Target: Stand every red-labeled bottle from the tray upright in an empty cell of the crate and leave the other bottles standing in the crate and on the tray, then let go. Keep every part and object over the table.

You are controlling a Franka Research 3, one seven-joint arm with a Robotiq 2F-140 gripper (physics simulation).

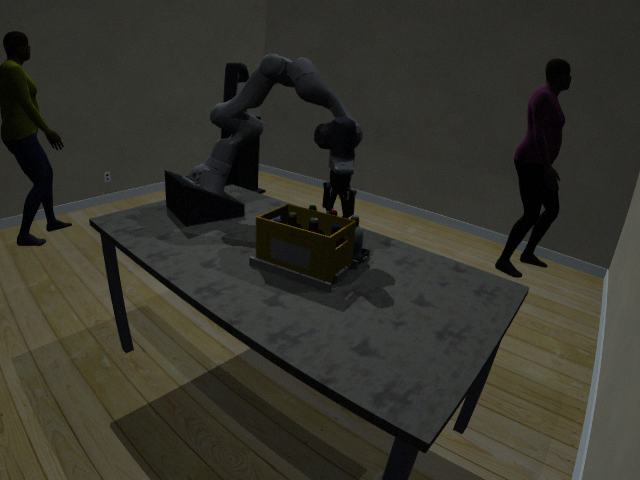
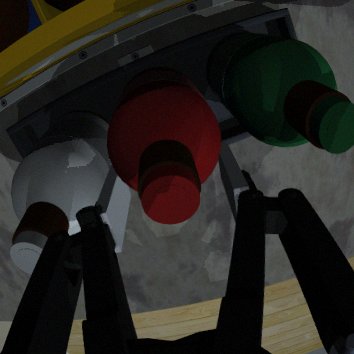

Scene:
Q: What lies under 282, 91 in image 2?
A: A green bottle.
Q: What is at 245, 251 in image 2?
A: My gripper.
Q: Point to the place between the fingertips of my gripper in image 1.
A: At 336, 229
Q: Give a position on a grey-white bottle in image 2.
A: At 64, 171

